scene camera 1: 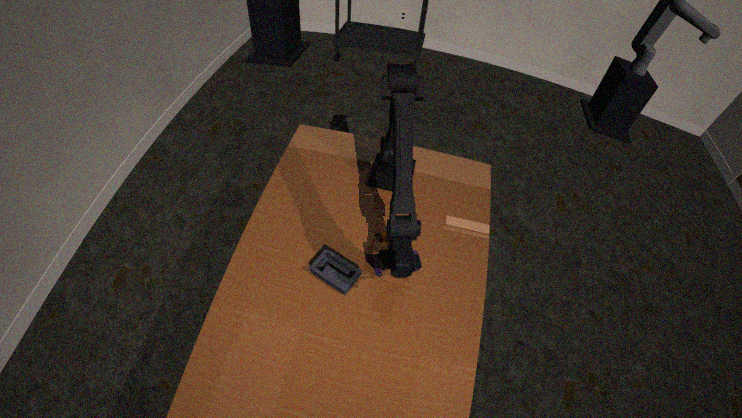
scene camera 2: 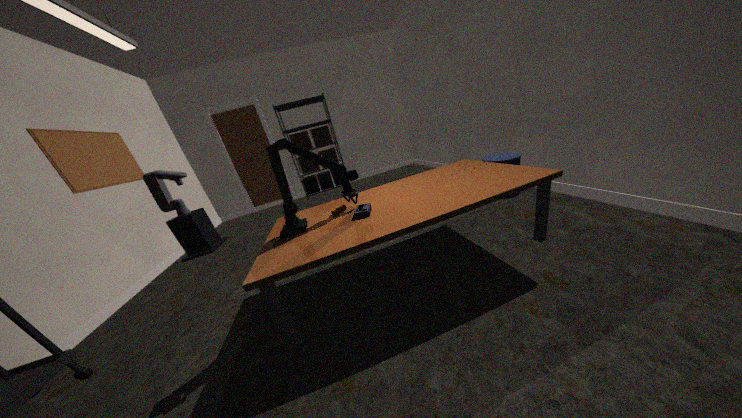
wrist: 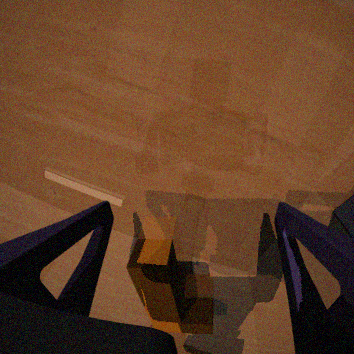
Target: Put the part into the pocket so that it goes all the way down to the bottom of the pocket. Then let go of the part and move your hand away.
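Places are measured from the arm's base along level axes (x ahead, y left, z up), in millimetres.
Where they show: gripper, fingertip midpoint: (scene camera 2: 352,202) (wrist: 191,210); arm's base, link origin: (scene camera 1: 392,171) (scene camera 2: 294,226).
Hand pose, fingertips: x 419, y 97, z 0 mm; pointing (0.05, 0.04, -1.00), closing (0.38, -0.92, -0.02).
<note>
Things, the pixels of their centre, and the offset from my fingertips. "spot": a spot on its surface instead. Level surfaces: height alone.
- orange L-shaped part, surface spot: (wrist: 156,251) spot: 7 mm left, 59 mm back, 15 mm down
- dark grey block with the L-shaped pocket, body centre: (scene camera 1: 335,271) (scene camera 2: 363,210) 184 mm right, 39 mm ahead, 11 mm down
- table, surface height: 29 mm down
The orange L-shaped part (wrist: 156,251) shows in the wrist view below the middle, partly in shadow. It lies on the table between the sides of my open fingers, nearer the left one, and nothing is gripped. In scene camera 1 the arm and hand hide most or all of it. The dark grey block with the L-shaped pocket (scene camera 1: 344,285) (scene camera 2: 362,210) sits flat on the table, left of my hand in scene camera 1. Its pocket looks empty. My gripper (scene camera 1: 398,267) (scene camera 2: 352,200) (wrist: 191,210) is open, pointing down above the table beside the block.
A pale strip (scene camera 1: 467,224) (wrist: 82,187) lies on the table (scene camera 1: 311,363) (scene camera 2: 441,192) to the right of the arm in scene camera 1. The arm's base stands near the table's far end there. Shadows of arm and hand fall across the tabletop.
</note>
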